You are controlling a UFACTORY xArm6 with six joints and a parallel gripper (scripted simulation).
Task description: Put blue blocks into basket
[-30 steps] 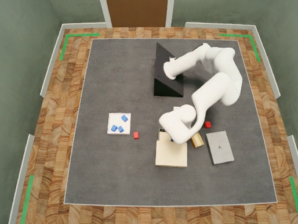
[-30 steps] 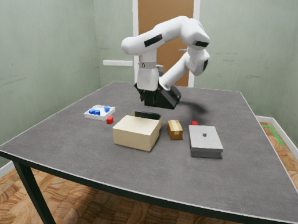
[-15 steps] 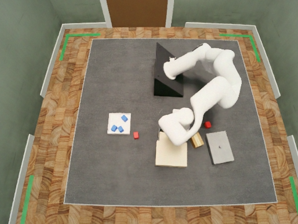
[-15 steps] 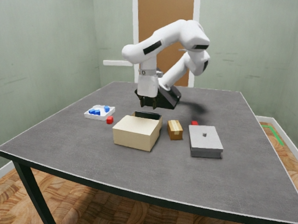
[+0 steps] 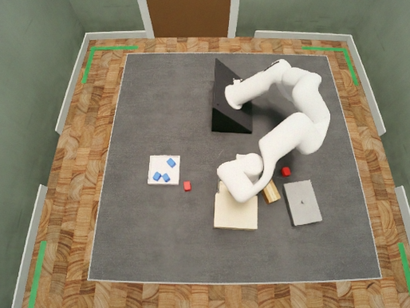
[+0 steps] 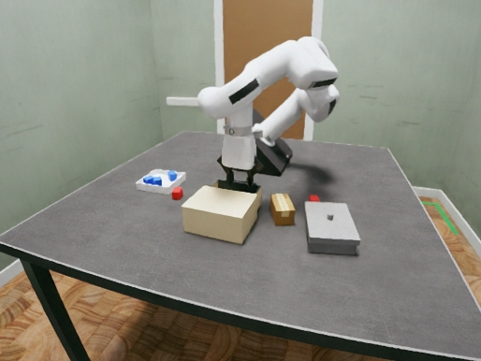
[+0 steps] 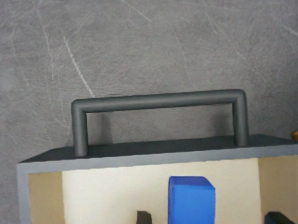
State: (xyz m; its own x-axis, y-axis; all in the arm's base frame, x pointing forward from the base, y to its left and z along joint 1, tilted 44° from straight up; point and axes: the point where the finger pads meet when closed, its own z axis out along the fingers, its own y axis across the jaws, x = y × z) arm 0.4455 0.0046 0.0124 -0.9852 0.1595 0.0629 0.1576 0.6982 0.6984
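My hand is 6 cm short of the light wooden cabinet, 6 cm above it and 2 cm to the left of it. From my hand the other things lie so: flat lid (29 cm to the left, 7 cm ahead, 6 cm below); grey metal box (29 cm to the left, 8 cm below, 7 cm ahead); brown cardboard box (14 cm to the left, 7 cm below, 1 cm ahead).
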